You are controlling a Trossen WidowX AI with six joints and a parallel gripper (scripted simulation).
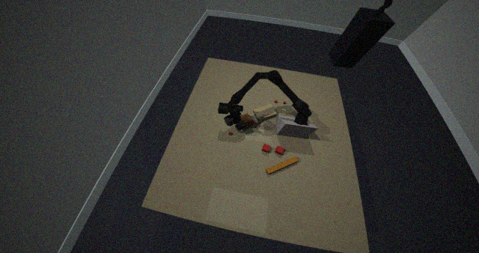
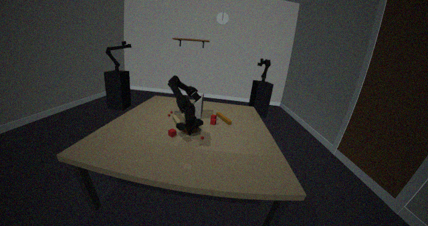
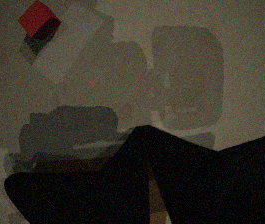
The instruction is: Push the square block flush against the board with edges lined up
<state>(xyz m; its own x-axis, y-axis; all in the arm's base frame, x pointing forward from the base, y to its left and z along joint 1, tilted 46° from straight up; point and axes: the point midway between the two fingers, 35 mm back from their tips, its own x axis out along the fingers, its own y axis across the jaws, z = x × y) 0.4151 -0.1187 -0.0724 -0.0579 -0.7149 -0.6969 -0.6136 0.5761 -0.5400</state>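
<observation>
Now: the square block 8 cm behind my gripper tip, 1 cm to the right of it and 1 cm above it. From my gripper tip the other things lie so: yellow board (33 cm behind, 28 cm to the left, 1 cm above).
</observation>
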